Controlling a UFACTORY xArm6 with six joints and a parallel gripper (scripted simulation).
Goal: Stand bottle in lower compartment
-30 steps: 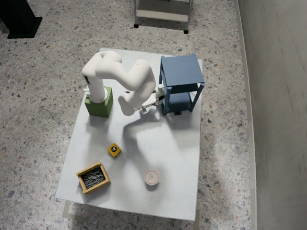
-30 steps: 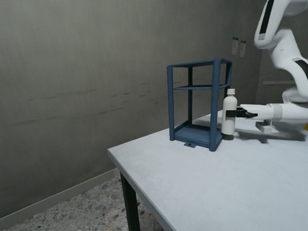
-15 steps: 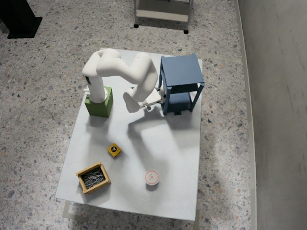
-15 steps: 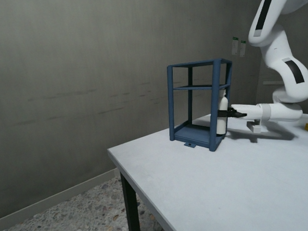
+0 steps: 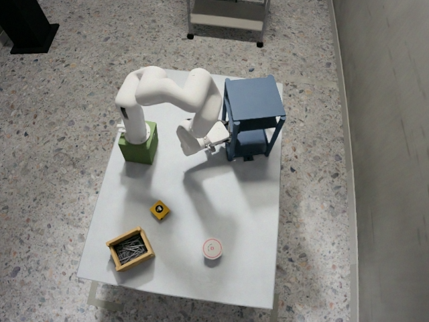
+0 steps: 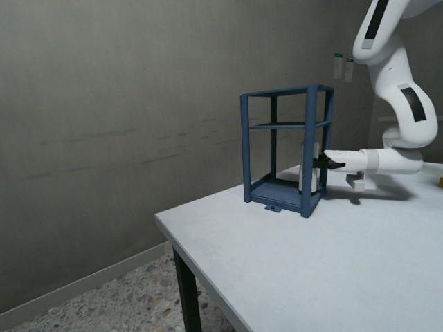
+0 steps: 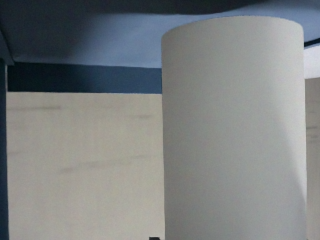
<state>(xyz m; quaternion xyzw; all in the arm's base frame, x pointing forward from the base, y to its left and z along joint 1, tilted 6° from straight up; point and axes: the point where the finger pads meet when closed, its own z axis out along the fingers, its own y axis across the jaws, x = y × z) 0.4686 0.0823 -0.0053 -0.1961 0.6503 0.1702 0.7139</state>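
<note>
The blue shelving unit is 7 cm ahead of my hand, 1 cm to the left of it and 4 cm above it. The rest, counted from my hand: white round container: 9 cm behind, 58 cm to the right, 11 cm below.
</note>
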